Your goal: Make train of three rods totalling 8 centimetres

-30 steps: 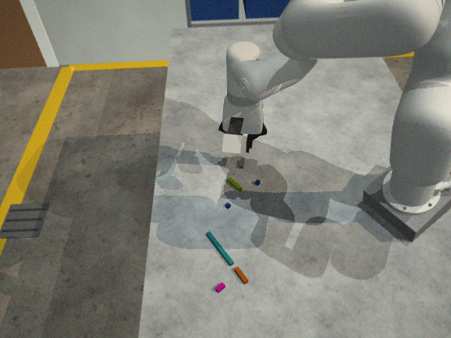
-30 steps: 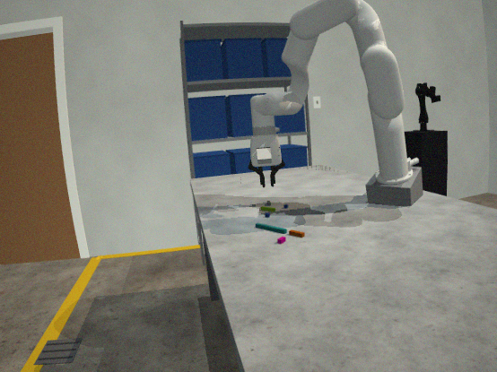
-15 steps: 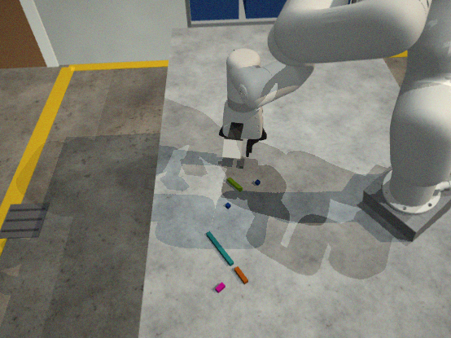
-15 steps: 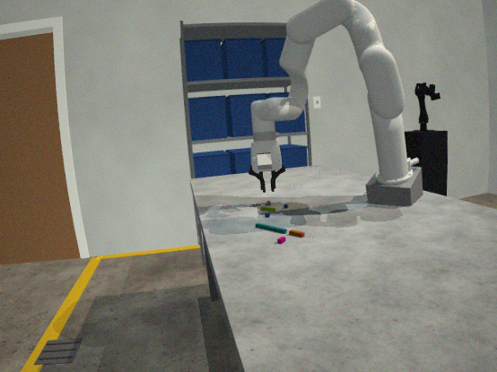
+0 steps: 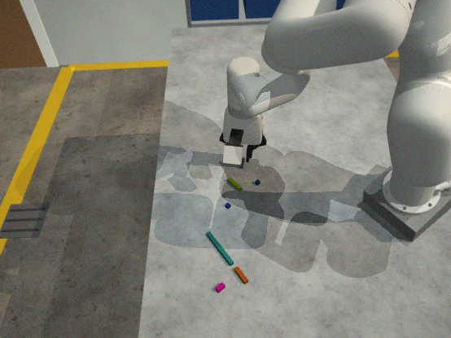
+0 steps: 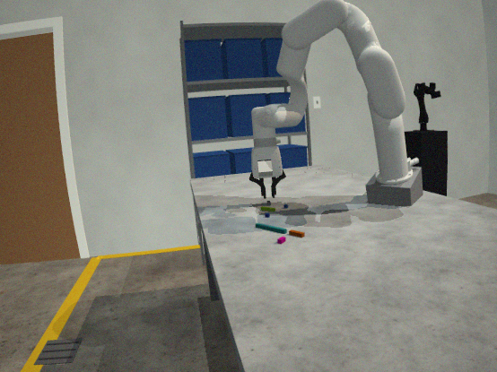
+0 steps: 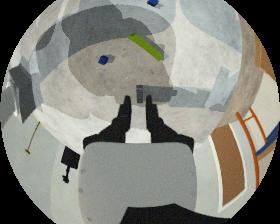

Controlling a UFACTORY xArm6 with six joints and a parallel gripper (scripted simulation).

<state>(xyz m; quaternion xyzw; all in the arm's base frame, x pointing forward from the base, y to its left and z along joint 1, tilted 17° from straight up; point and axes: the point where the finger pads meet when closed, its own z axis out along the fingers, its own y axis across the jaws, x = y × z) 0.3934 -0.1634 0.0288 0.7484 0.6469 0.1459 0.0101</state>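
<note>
The grey rod lies 40 mm below my hand. The rest, counted from my hand: turquoise rod 270 mm to the left, 60 mm ahead, 40 mm below; orange rod 340 mm to the left, 40 mm below, 10 mm ahead; lime rod 80 mm to the left, 40 mm below, 20 mm ahead.
</note>
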